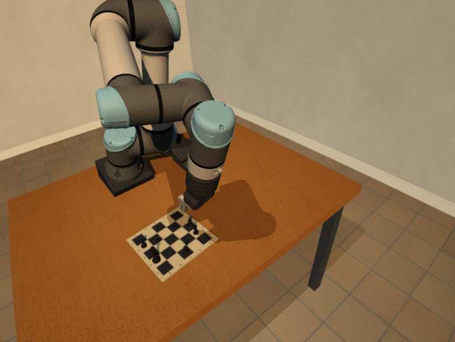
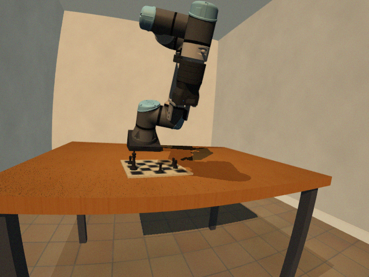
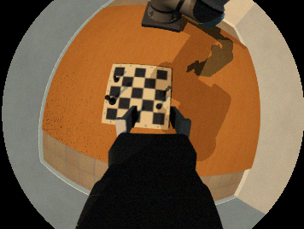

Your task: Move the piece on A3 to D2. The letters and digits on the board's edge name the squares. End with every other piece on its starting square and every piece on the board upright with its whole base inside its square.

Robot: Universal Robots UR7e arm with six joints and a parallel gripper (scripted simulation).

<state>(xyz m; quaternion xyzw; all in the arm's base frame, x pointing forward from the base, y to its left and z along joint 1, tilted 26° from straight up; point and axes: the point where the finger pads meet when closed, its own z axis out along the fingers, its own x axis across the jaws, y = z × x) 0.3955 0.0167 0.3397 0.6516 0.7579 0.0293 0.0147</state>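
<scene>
The chessboard is 20 cm below my hand, 8 cm behind it and 5 cm to the right of it. Also, from my hand: tall chess piece (16 cm below, 13 cm to the right, 5 cm behind).
</scene>
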